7 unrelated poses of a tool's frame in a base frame.
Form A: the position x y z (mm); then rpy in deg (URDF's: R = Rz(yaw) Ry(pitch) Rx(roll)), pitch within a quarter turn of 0, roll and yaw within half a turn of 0.
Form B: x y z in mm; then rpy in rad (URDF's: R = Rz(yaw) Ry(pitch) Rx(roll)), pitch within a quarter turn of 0, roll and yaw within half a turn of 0. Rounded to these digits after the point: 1 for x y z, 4 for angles.
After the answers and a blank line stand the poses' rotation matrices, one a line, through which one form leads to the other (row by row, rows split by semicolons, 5 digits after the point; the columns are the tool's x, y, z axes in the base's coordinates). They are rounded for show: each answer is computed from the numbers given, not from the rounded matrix.
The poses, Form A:
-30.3 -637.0 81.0 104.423 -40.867 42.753
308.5 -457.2 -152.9 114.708 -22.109 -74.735
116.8 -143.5 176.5 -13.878 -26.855 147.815
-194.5 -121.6 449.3 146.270 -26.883 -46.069
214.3 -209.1 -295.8 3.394 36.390 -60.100
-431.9 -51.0 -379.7 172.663 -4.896 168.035
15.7 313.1 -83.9 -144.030 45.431 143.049
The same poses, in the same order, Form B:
-30.3 -637.0 81.0 1.8225 -0.7133 0.7462
308.5 -457.2 -152.9 2.0020 -0.3859 -1.3044
116.8 -143.5 176.5 -0.2422 -0.4687 2.5799
-194.5 -121.6 449.3 2.5529 -0.4692 -0.8041
214.3 -209.1 -295.8 0.0592 0.6351 -1.0489
-431.9 -51.0 -379.7 3.0135 -0.0855 2.9328
15.7 313.1 -83.9 -2.5138 0.7929 2.4967

0.55529 -0.29622 0.77711; 0.51336 -0.61306 -0.60051; 0.65431 0.73240 -0.18836
0.24392 -0.49327 -0.83498; -0.89378 0.21980 -0.39095; 0.37637 0.84165 -0.38726
-0.75506 -0.60881 0.24340; 0.47521 -0.76391 -0.43659; 0.45173 -0.21399 0.86611
0.61881 -0.77314 -0.13900; -0.64235 -0.39618 -0.65607; 0.45217 0.49527 -0.74179
0.40128 0.88288 0.24390; -0.69785 0.46717 -0.54292; -0.59328 0.04766 0.80359
-0.97470 0.21628 -0.05633; 0.20656 0.96800 0.14248; 0.08535 0.12724 -0.98819
-0.56082 0.82091 0.10768; 0.42185 0.39523 -0.81598; -0.71241 -0.41219 -0.56796

